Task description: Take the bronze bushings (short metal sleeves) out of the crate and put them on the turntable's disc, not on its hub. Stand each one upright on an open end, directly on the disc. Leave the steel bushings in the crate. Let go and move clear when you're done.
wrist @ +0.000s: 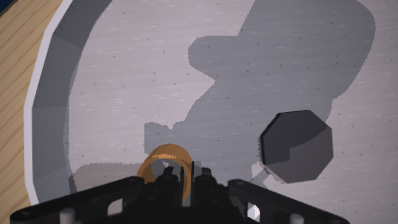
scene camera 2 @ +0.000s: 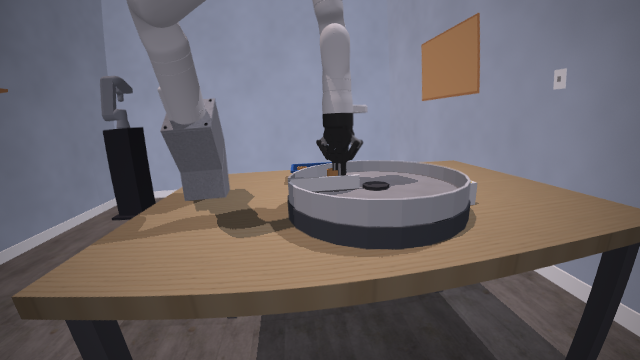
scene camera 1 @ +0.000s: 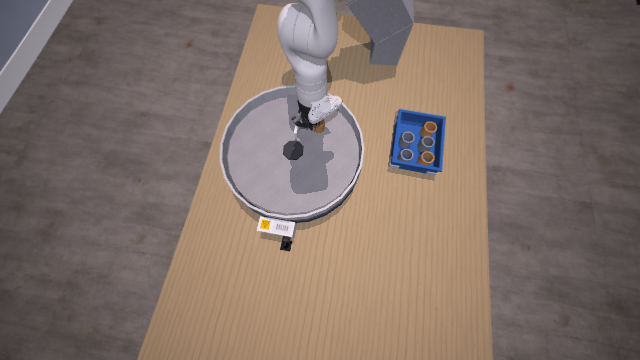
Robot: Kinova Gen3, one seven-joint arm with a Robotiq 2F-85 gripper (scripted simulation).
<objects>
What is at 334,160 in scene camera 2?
My gripper.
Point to a blue crate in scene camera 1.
408,121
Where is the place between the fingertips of my gripper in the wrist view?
187,173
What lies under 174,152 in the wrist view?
A bronze bushing.
</objects>
